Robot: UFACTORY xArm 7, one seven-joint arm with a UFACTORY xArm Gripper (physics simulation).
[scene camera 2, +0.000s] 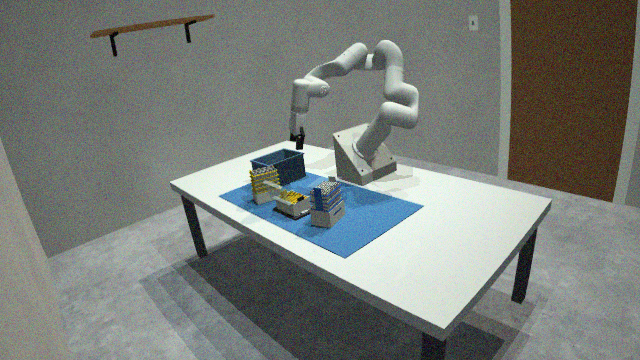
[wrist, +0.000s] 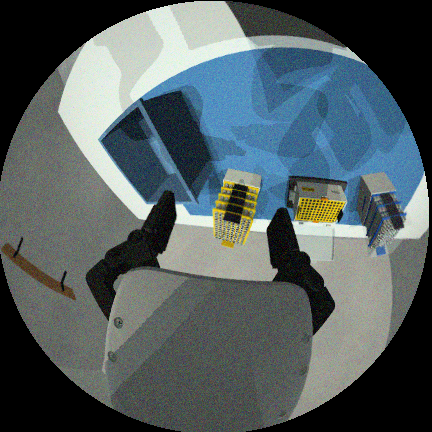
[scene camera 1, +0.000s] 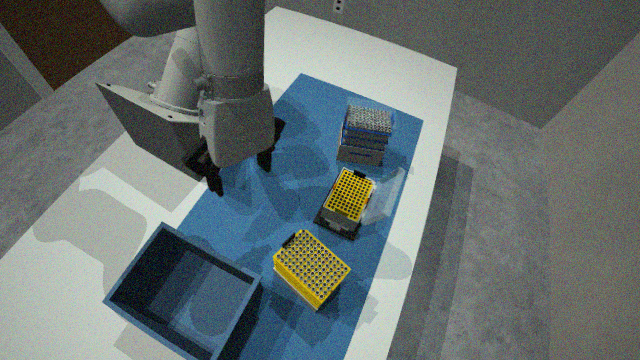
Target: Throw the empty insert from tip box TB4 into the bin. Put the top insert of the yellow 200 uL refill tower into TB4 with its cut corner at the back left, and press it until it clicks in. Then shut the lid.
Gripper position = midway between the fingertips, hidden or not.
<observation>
My gripper [scene camera 1: 241, 179] is open, with nothing in its grasp. A yellow insert [scene camera 1: 348, 198] rests on a tip box TB4 [scene camera 1: 327, 218]. A blue and grey tip tower [scene camera 1: 367, 128] rests on a blue mat [scene camera 1: 259, 211]. Also in view: a clear lid [scene camera 1: 380, 205] and a dark blue bin [scene camera 1: 178, 291].
The blue and grey tip tower also shows in scene camera 2 [scene camera 2: 326, 201] and in the wrist view [wrist: 385, 221]. The yellow insert also shows in the wrist view [wrist: 313, 209]. The clear lid is seen too in the wrist view [wrist: 317, 241].
</observation>
